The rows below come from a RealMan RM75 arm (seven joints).
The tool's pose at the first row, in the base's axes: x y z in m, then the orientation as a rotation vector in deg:
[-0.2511, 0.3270, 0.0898, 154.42, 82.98, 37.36]
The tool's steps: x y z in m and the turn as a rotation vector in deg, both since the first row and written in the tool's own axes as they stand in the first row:
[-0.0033, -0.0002, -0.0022, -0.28, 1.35, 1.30]
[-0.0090, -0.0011, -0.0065, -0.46, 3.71, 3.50]
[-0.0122, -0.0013, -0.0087, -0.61, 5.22, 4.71]
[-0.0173, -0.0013, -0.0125, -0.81, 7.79, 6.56]
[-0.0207, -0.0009, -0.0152, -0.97, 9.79, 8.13]
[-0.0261, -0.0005, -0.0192, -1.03, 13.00, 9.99]
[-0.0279, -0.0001, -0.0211, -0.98, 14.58, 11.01]
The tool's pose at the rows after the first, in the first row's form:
[-0.2537, 0.3241, 0.0906, 155.46, 81.43, 39.53]
[-0.2587, 0.3192, 0.0923, -155.13, -77.84, -42.57]
[-0.2612, 0.3164, 0.0932, -154.68, -75.77, -44.48]
[-0.2651, 0.3116, 0.0948, -153.68, -72.54, -47.63]
[-0.2674, 0.3082, 0.0962, -152.90, -69.84, -50.02]
[-0.2712, 0.3029, 0.0980, -151.11, -66.44, -53.61]
[-0.2724, 0.3009, 0.0992, -150.18, -64.63, -55.26]

